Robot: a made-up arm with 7 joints. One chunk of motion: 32 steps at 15 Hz.
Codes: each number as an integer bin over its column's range. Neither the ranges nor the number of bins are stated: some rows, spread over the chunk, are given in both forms.
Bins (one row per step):
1: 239 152 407 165 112 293
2: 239 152 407 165 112 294
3: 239 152 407 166 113 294
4: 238 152 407 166 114 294
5: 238 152 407 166 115 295
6: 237 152 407 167 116 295
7: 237 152 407 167 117 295
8: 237 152 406 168 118 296
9: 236 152 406 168 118 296
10: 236 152 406 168 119 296
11: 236 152 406 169 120 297
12: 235 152 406 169 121 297
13: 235 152 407 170 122 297
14: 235 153 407 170 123 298
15: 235 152 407 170 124 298
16: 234 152 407 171 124 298
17: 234 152 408 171 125 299
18: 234 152 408 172 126 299
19: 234 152 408 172 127 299
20: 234 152 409 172 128 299
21: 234 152 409 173 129 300
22: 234 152 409 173 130 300
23: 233 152 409 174 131 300
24: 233 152 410 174 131 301
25: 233 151 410 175 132 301
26: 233 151 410 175 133 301
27: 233 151 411 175 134 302
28: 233 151 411 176 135 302
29: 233 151 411 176 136 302
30: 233 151 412 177 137 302
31: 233 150 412 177 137 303
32: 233 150 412 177 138 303
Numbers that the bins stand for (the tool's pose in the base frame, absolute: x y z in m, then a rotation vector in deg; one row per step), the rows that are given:
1: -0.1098 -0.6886 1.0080 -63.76 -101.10 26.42
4: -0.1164 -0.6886 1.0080 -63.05 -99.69 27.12
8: -0.1231 -0.6886 1.0014 -61.64 -96.87 28.53
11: -0.1297 -0.6886 1.0014 -60.94 -95.46 29.24
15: -0.1364 -0.6886 1.0080 -60.23 -92.64 29.94
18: -0.1431 -0.6886 1.0147 -58.83 -91.23 30.65
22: -0.1431 -0.6886 1.0213 -58.12 -88.41 31.35
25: -0.1497 -0.6953 1.0280 -56.71 -87.01 32.05
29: -0.1497 -0.6953 1.0346 -56.01 -84.19 32.76
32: -0.1497 -0.7020 1.0413 -55.30 -82.78 33.46
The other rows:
2: -0.1098 -0.6886 1.0080 -63.76 -101.10 27.12
3: -0.1098 -0.6886 1.0080 -63.05 -100.39 27.12
5: -0.1164 -0.6886 1.0080 -63.05 -98.98 27.83
6: -0.1231 -0.6886 1.0080 -62.35 -98.28 27.83
7: -0.1231 -0.6886 1.0080 -62.35 -97.57 27.83
9: -0.1297 -0.6886 1.0014 -61.64 -96.87 28.53
10: -0.1297 -0.6886 1.0014 -61.64 -96.16 28.53
12: -0.1364 -0.6886 1.0014 -60.94 -94.76 29.24
13: -0.1364 -0.6886 1.0080 -60.23 -94.05 29.24
14: -0.1364 -0.6820 1.0080 -60.23 -93.35 29.94
16: -0.1431 -0.6886 1.0080 -59.53 -92.64 29.94
17: -0.1431 -0.6886 1.0147 -59.53 -91.94 30.65
19: -0.1431 -0.6886 1.0147 -58.83 -90.53 30.65
20: -0.1431 -0.6886 1.0213 -58.83 -89.82 30.65
21: -0.1431 -0.6886 1.0213 -58.12 -89.12 31.35
23: -0.1497 -0.6886 1.0213 -57.42 -87.71 31.35
24: -0.1497 -0.6886 1.0280 -57.42 -87.71 32.05
26: -0.1497 -0.6953 1.0280 -56.71 -86.30 32.05
27: -0.1497 -0.6953 1.0346 -56.71 -85.60 32.76
28: -0.1497 -0.6953 1.0346 -56.01 -84.89 32.76
30: -0.1497 -0.6953 1.0413 -55.30 -83.48 32.76
31: -0.1497 -0.7020 1.0413 -55.30 -83.48 33.46

